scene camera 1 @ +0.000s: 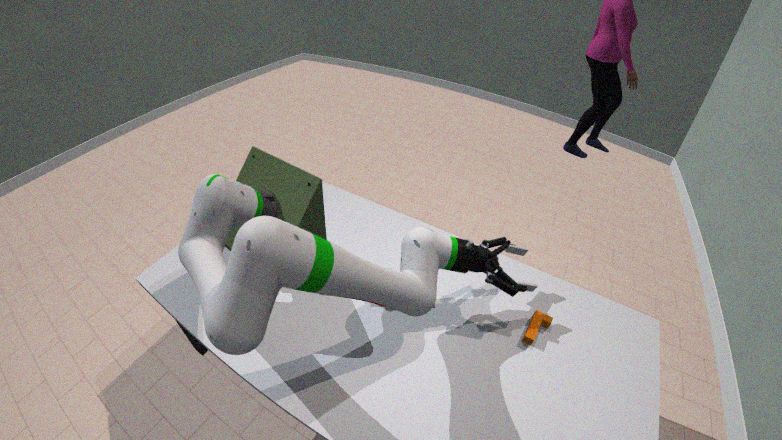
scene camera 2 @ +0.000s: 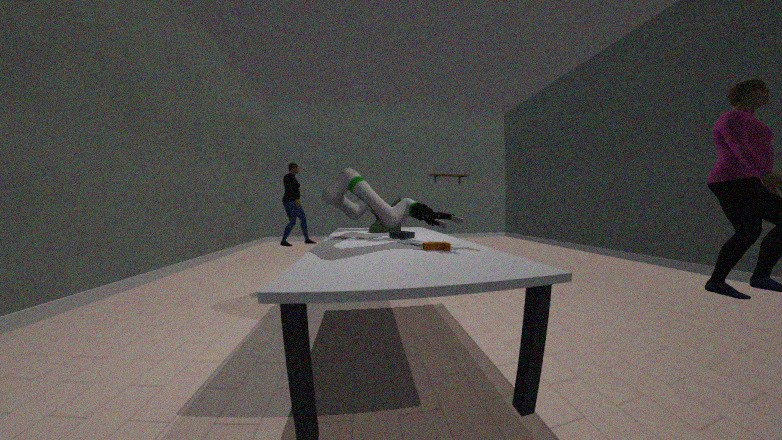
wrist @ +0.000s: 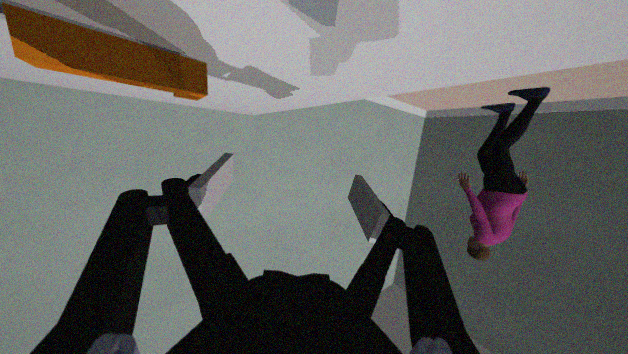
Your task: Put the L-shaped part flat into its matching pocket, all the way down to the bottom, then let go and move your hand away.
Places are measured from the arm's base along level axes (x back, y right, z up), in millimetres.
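Pixels of known places: gripper, fingertip midpoint: (scene camera 1: 530, 269) (scene camera 2: 454, 223) (wrist: 295, 177); arm's base, origin of the base link: (scene camera 1: 261, 212).
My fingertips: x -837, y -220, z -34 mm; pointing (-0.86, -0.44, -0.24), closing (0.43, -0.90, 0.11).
Observation:
For each thing: its top centre in the pictures, then the offset to it from my fingertips. Level surfaces: height alone.
- orange L-shaped part, middle of its top: (wrist: 136, 86) (scene camera 1: 539, 326) (scene camera 2: 436, 243) dx -86, dy +134, dz -78 mm
- dark block, middle of its top: (scene camera 2: 401, 231) dx +364, dy +178, dz -71 mm
- white table, its level: dz -108 mm
The orange L-shaped part (scene camera 1: 533, 330) (scene camera 2: 436, 246) (wrist: 110, 56) lies flat on the white table, toward its far-right part in scene camera 1. My gripper (scene camera 1: 522, 268) (scene camera 2: 449, 220) (wrist: 295, 177) is open and empty. It is above the table, pointing roughly sideways, with its fingers short of the part and higher than it. In the wrist view the part is at the upper left, beyond the fingers. A dark block (scene camera 2: 401, 234), likely the pocket holder, sits on the table behind the part in scene camera 2. Its pocket does not show, and the arm hides it in scene camera 1.
The white table (scene camera 1: 601, 372) (scene camera 2: 382, 273) carries the green box-shaped base (scene camera 1: 284, 183) of the arm. A person in a pink top (scene camera 1: 612, 32) (scene camera 2: 740, 145) (wrist: 505, 215) is on the floor beyond the table. A person in black (scene camera 2: 291, 188) is at the back left.

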